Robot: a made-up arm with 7 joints. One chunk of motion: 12 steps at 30 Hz.
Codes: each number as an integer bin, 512 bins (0 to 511) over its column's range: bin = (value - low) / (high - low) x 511, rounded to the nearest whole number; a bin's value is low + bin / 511 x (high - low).
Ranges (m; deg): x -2..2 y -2..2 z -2..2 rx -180..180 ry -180..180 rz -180..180
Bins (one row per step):
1: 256 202 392 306 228 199
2: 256 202 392 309 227 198
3: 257 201 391 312 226 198
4: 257 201 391 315 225 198
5: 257 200 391 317 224 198
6: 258 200 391 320 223 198
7: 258 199 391 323 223 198
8: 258 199 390 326 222 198
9: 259 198 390 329 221 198
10: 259 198 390 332 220 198
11: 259 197 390 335 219 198
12: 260 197 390 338 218 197
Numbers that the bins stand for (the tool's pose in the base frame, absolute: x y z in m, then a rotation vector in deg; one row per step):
1: 0.0039 -0.4188 1.0685 35.58 -19.37 -39.80
2: 0.0039 -0.4188 1.0685 37.69 -20.08 -40.51
3: 0.0117 -0.4266 1.0607 39.80 -20.78 -40.51
4: 0.0117 -0.4266 1.0607 41.92 -21.49 -40.51
5: 0.0117 -0.4344 1.0607 43.33 -22.19 -40.51
6: 0.0196 -0.4344 1.0607 45.44 -22.90 -40.51
7: 0.0196 -0.4423 1.0607 47.55 -22.90 -40.51
8: 0.0196 -0.4423 1.0528 49.67 -23.60 -40.51
9: 0.0274 -0.4501 1.0528 51.78 -24.31 -40.51
10: 0.0274 -0.4501 1.0528 53.89 -25.01 -40.51
11: 0.0274 -0.4579 1.0528 56.01 -25.71 -40.51
12: 0.0352 -0.4579 1.0528 58.12 -26.42 -41.21

